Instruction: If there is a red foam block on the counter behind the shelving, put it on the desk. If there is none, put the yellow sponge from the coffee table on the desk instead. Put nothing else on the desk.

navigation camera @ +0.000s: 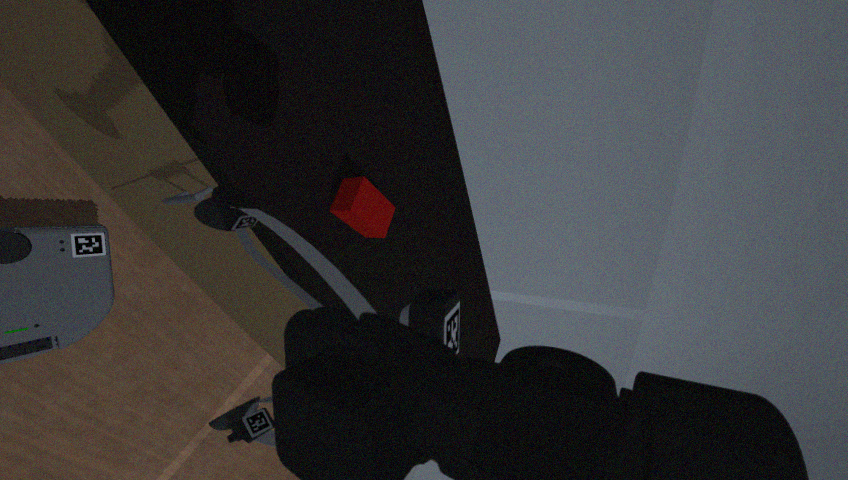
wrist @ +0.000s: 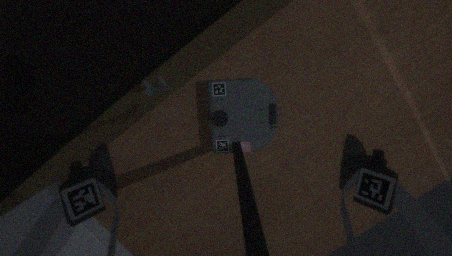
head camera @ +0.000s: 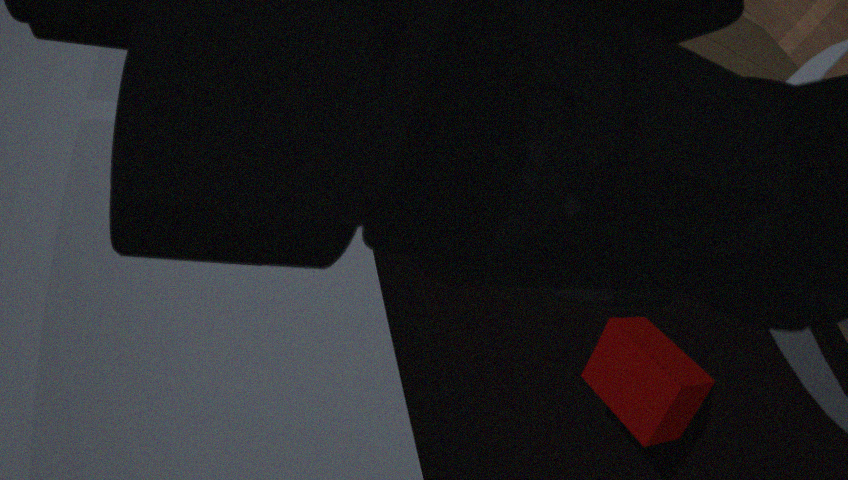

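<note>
A red foam block lies on the dark counter, in the lower right of the head view and near the middle of the navigation view. My gripper is wide open, with nothing between its fingers. In the navigation view one finger is by the counter's front edge and the other is over the floor side, both apart from the block. The block does not show in the wrist view. My dark wrist and arm hide part of the counter. The desk and the yellow sponge do not show.
A pale wall runs along the counter's back edge. The olive cabinet front has a drawer handle. My base stands on the wooden floor, with the dark mast rising from it.
</note>
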